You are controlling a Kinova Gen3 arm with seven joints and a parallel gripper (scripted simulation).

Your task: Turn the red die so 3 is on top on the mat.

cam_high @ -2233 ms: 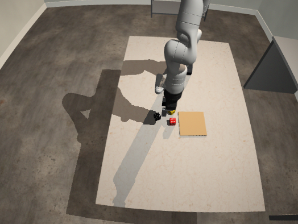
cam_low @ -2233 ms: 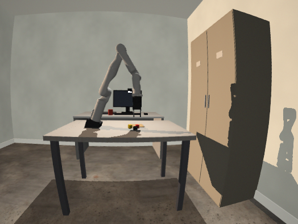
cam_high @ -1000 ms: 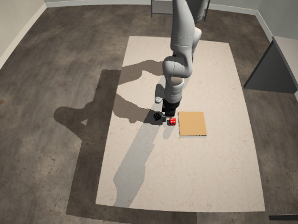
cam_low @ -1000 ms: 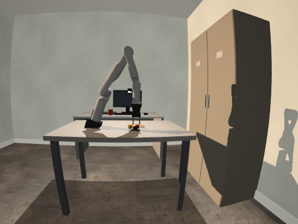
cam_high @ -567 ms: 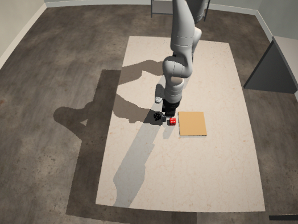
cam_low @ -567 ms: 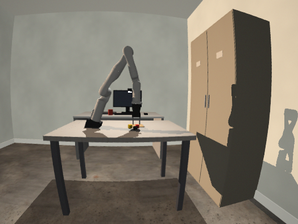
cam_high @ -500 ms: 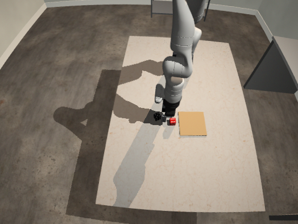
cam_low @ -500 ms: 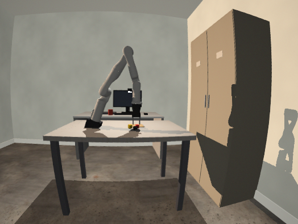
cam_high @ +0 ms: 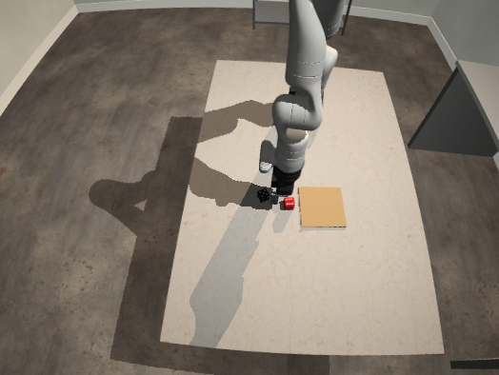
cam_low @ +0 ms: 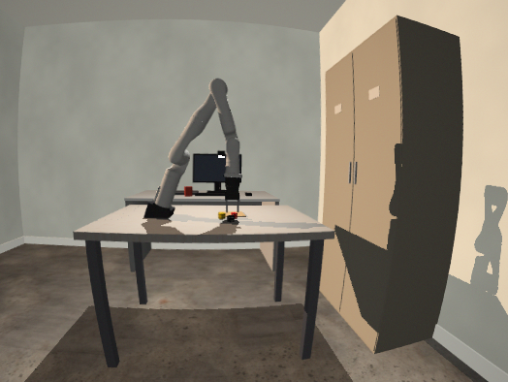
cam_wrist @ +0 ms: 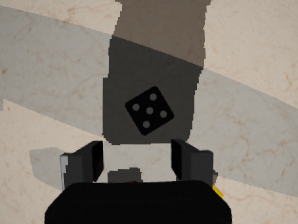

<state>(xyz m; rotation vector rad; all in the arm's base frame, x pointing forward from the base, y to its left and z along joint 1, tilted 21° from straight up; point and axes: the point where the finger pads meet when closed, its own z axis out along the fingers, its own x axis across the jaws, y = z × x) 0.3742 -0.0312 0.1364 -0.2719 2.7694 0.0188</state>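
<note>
The black die lies 4 cm below my hand and 3 cm to the right of it. From my hand the other things lie so: tan mat: 15 cm to the left, 6 cm below, 2 cm behind; then red die: 5 cm to the left, 4 cm below; then yellow die: 6 cm behind, 4 cm below, 3 cm to the left.
</note>
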